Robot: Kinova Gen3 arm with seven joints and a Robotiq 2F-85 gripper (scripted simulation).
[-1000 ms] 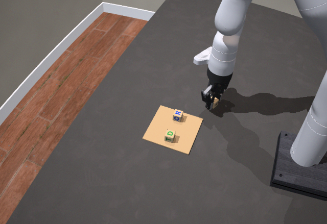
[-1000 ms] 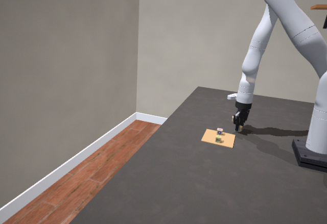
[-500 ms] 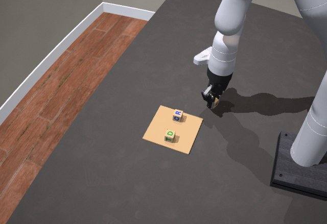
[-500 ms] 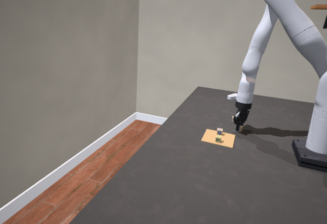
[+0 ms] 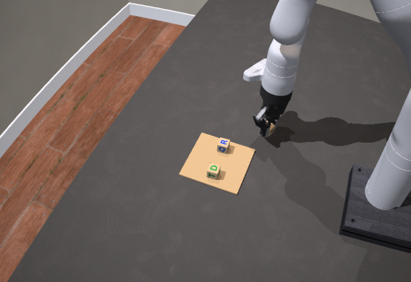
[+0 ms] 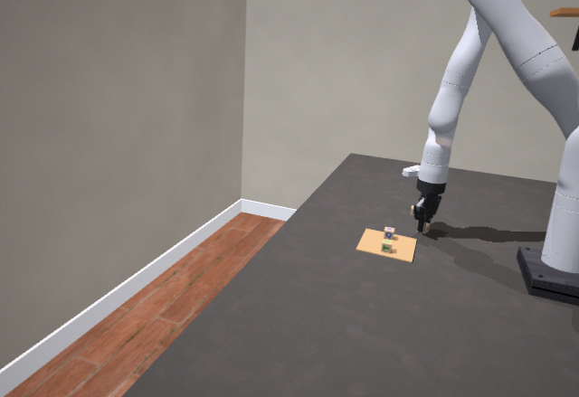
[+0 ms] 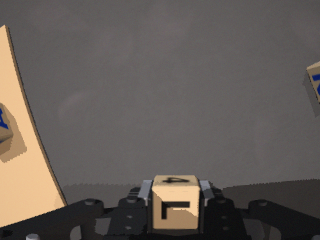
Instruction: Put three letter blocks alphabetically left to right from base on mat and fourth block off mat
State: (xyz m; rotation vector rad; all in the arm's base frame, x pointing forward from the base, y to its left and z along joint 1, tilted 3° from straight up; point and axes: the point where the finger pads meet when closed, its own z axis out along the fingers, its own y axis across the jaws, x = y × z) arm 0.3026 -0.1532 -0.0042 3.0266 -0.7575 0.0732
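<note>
My gripper is now 13 cm to the right of the tan mat, 10 cm short of it and 2 cm above it.
</note>
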